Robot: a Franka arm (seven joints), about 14 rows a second.
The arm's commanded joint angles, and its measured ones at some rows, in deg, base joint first. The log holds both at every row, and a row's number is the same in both.
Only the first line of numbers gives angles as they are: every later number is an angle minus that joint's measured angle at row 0.
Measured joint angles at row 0:
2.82, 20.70, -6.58, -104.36, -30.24, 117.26, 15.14
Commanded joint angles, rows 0 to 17:
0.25, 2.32, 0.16, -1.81, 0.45, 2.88, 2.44
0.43, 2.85, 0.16, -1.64, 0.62, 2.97, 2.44
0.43, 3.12, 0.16, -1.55, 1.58, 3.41, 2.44
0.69, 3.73, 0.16, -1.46, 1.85, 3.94, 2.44
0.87, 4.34, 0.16, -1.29, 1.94, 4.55, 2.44
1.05, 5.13, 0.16, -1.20, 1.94, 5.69, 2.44
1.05, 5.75, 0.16, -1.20, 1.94, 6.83, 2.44
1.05, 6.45, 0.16, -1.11, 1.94, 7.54, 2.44
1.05, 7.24, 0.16, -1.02, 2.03, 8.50, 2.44
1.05, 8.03, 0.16, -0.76, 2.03, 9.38, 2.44
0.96, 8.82, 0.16, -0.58, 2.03, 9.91, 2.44
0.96, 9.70, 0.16, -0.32, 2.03, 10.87, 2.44
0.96, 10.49, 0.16, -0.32, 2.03, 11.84, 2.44
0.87, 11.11, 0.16, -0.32, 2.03, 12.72, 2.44
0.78, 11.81, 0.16, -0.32, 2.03, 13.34, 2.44
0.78, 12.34, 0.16, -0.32, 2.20, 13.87, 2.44
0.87, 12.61, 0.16, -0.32, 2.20, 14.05, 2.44
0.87, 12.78, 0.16, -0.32, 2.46, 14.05, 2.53
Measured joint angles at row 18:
3.01, 11.24, 3.05, -1.68, 5.87, 13.19, 3.41
